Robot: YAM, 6 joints.
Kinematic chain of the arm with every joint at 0, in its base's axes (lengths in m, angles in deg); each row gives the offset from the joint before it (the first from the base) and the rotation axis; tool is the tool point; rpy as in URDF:
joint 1: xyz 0 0 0.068 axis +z
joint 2: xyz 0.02 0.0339 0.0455 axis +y
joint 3: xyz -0.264 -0.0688 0 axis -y
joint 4: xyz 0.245 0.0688 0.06 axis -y
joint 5: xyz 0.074 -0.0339 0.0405 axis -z
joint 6: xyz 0.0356 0 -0.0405 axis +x
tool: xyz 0 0 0 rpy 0 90 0
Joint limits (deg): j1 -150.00..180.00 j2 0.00..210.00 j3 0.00..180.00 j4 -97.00..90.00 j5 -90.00..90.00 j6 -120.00..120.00
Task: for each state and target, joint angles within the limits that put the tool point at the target. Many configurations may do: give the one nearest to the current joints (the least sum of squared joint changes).
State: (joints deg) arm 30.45 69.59 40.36 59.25 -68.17 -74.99
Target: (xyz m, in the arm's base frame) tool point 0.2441 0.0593 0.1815
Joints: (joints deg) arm 6.17 83.23 22.70 53.76 -66.81 -74.99
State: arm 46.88 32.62 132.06 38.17 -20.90 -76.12
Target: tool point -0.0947 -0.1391 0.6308
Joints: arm 59.94 38.14 105.07 34.35 -20.18 -76.12
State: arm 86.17 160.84 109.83 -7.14 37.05 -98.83
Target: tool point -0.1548 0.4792 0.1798
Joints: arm 110.44 129.38 100.46 -15.94 38.79 -98.83
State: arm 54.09 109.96 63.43 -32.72 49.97 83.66
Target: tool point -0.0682 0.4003 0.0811
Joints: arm 103.23 126.26 76.11 -24.58 45.19 83.66
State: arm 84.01 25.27 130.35 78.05 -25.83 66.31
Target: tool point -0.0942 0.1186 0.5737
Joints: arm 120.40 67.18 80.43 72.48 -36.60 66.31
